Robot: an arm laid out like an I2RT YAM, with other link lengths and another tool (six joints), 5 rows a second.
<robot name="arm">
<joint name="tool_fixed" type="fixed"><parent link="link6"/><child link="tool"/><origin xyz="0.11 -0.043 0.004" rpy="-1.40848 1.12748 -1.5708"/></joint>
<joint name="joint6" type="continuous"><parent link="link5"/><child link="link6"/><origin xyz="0.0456 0 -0.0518" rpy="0 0 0"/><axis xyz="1 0 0"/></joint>
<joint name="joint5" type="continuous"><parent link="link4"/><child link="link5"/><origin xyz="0.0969 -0.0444 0.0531" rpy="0 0 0"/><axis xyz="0 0 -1"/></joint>
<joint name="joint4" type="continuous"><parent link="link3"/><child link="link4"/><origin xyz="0.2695 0.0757 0.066" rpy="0 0 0"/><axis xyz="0 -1 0"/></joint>
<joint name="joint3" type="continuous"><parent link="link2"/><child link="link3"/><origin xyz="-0.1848 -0.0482 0" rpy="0 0 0"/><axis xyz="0 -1 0"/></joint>
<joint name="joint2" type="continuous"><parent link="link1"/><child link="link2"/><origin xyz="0.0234 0.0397 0.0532" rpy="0 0 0"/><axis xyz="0 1 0"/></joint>
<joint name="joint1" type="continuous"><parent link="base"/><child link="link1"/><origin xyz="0 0 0.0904" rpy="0 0 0"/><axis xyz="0 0 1"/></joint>
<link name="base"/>
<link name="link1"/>
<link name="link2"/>
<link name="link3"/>
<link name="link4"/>
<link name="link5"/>
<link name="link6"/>
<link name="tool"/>
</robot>
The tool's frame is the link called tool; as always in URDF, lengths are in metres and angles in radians. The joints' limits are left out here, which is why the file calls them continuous.
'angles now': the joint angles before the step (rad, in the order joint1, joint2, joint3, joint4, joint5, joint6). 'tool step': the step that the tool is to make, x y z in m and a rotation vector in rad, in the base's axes. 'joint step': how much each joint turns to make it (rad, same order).
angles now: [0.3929, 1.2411, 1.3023, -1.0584, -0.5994, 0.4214]
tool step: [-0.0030, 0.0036, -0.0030, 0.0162, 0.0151, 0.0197]
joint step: [0.0011, 0.0038, -0.0085, 0.0014, -0.0275, -0.0055]
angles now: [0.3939, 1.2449, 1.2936, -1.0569, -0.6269, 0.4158]
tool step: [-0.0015, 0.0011, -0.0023, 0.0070, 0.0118, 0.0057]
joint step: [-0.0010, 0.0028, -0.0052, -0.0001, -0.0128, 0.0002]
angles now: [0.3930, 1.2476, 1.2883, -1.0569, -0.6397, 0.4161]
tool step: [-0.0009, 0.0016, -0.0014, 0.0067, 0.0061, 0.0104]
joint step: [0.0000, 0.0050, -0.0013, -0.0001, -0.0127, -0.0055]
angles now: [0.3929, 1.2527, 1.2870, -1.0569, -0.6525, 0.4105]
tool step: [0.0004, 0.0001, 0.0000, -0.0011, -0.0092, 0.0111]
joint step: [-0.0007, 0.0003, -0.0004, -0.0007, -0.0022, -0.0156]
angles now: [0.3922, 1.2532, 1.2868, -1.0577, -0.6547, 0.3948]
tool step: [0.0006, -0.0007, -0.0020, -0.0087, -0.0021, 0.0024]
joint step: [0.0005, 0.0044, -0.0005, -0.0012, 0.0066, -0.0078]
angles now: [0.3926, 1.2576, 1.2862, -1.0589, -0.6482, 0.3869]
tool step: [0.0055, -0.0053, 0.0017, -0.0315, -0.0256, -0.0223]
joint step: [-0.0009, 0.0004, 0.0102, 0.0005, 0.0444, -0.0023]
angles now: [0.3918, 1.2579, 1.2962, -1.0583, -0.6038, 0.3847]
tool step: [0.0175, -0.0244, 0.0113, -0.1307, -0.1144, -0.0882]
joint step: [-0.0003, -0.0241, 0.0234, -0.0002, 0.1858, -0.0178]
